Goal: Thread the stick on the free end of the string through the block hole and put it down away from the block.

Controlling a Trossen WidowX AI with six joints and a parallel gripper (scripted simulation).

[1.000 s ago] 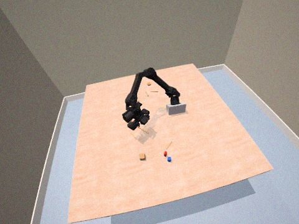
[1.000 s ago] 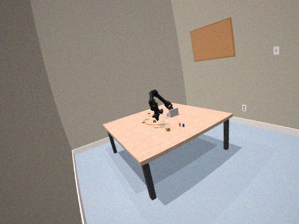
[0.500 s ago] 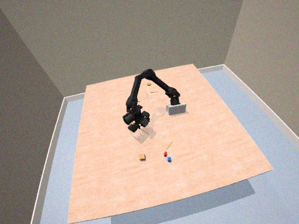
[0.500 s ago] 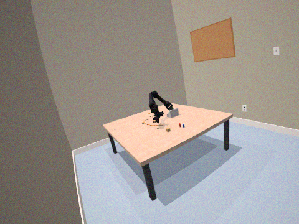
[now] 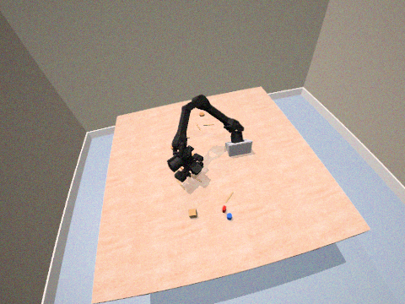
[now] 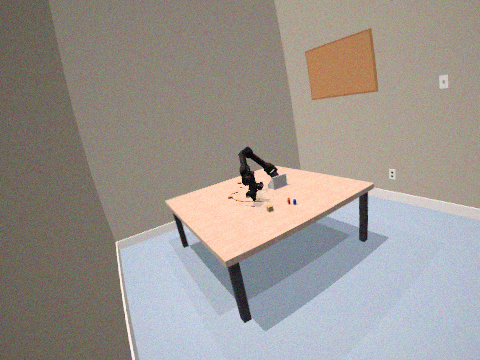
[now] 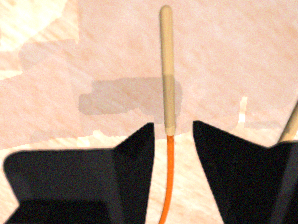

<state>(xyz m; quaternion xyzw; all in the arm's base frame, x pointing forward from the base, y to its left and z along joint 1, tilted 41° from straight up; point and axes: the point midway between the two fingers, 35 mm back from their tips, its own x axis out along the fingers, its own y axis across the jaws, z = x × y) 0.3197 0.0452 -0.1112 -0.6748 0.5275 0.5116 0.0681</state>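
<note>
Right now my gripper tip is 1 cm past the thin wooden stick, 1 cm to the right of it and 1 cm above it. From my gripper tip the other things lie so: red object (12 cm behind, 25 cm to the left, 1 cm above); then blue object (13 cm behind, 30 cm to the left, 1 cm above).
</note>
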